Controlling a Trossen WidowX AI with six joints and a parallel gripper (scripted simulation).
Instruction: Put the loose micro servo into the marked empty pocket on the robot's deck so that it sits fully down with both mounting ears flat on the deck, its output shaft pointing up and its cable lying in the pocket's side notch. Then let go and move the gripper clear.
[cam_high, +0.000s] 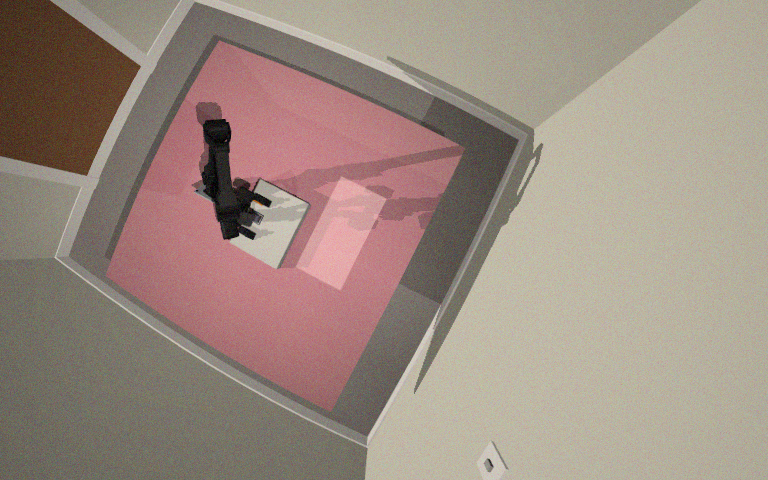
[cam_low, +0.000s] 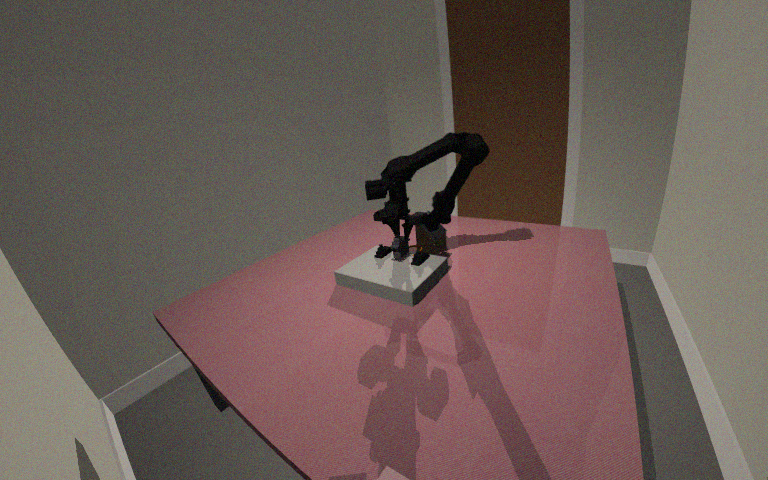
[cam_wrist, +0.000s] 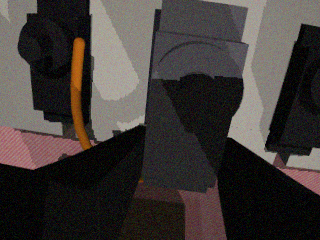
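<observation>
Now: gripper tip 120 mm short of the light grey deck, 10 mm to the right of it and 80 mm above it.
</observation>
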